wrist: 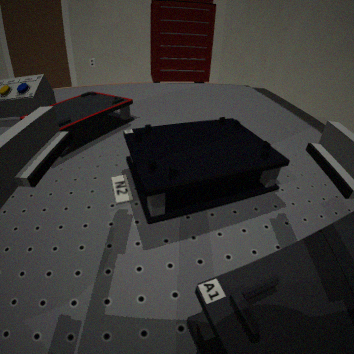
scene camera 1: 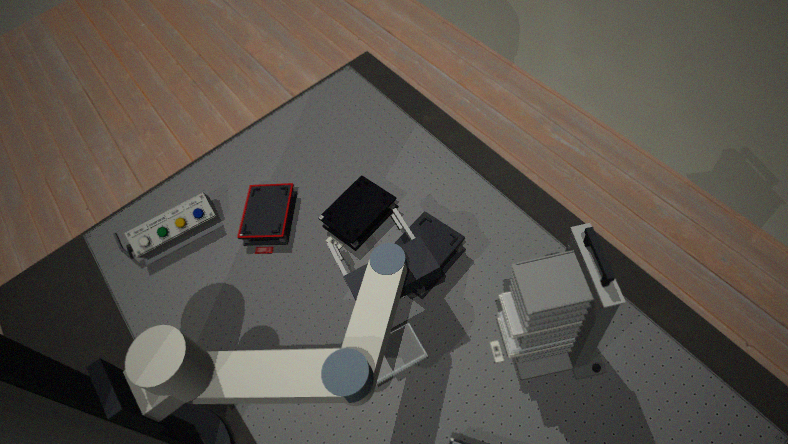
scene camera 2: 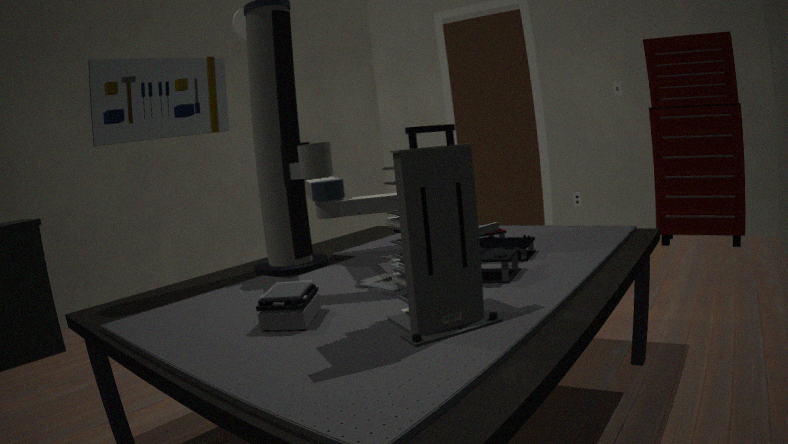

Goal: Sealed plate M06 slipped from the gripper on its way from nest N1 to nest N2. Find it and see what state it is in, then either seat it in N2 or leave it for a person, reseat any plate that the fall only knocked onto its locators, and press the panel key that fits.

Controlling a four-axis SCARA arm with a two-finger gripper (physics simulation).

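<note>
My gripper is open and empty, its fingers apart on either side of the near part of nest N2. Nest N2, a black raised stand with small corner locators, shows no plate on top. Its N2 tag lies beside it. A second dark stand, partly under the gripper body, shows a corner label A1 in the wrist view. A flat grey piece with a pale rim lies partly hidden under the arm; I cannot tell whether it is plate M06. M06's lettering is not readable anywhere.
A red-rimmed stand stands beyond N2. The key panel has white, green, yellow and blue keys. A tall rack holds stacked plates, some pale ones at its side. A pale box with a dark frame stands on the table.
</note>
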